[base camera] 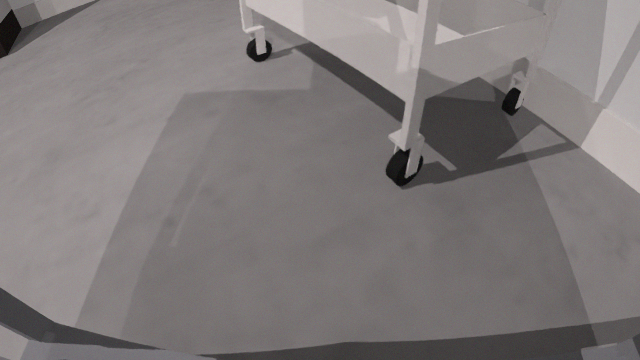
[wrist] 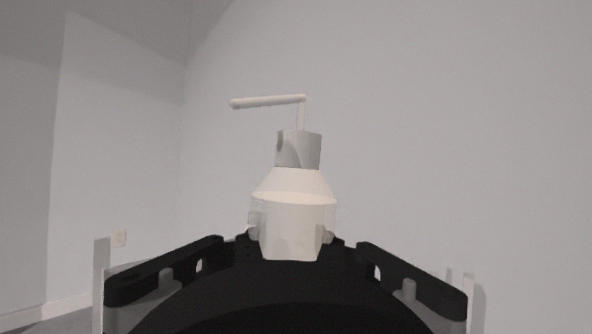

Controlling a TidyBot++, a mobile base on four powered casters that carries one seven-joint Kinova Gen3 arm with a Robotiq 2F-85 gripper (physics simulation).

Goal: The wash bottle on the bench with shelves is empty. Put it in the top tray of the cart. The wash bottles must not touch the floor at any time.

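Frame: origin at the arm's base, x left, y ahead, z down, level; centimetres.
Where they show: gripper, fingertip midpoint: (wrist: 290,234).
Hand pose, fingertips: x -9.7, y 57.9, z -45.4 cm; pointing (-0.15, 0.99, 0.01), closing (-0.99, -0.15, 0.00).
Things, the pixels of their top centre, and the offset from my fingertips. "pt": a spot on its surface instead. Level surfaces: height alone.
- white wash bottle at its top centre: (wrist: 286,89) dx +1.3, dy -3.6, dz -11.2 cm
- caster at a spot on its surface: (base camera: 402,167) pt dx +1.8, dy -17.0, dz +81.0 cm
- grey floor at its surface level: dz +85.0 cm
- wall outlet at its top centre: (wrist: 118,229) dx +96.3, dy +121.3, dz +39.3 cm
A white wash bottle (wrist: 292,215) with a grey cap and a bent spout pointing left is upright in the wrist view. My gripper (wrist: 290,234) is shut on it, with black fingers on both sides; the bottle's lower part is hidden behind the gripper. The white cart (base camera: 416,90) stands on its casters ahead, right of centre in the base camera view. Its lower part shows there; its top tray does not. White upright posts, which look like the cart's, show at the lower left (wrist: 101,255) and lower right (wrist: 468,295) of the wrist view.
A pale wall with a baseboard (base camera: 615,145) runs along the right, close to the cart's far side. The cart's near caster (base camera: 402,167) is on the grey floor (base camera: 300,225). A wall outlet (wrist: 118,238) shows at the left. A dark object (base camera: 7,32) is at the far left edge.
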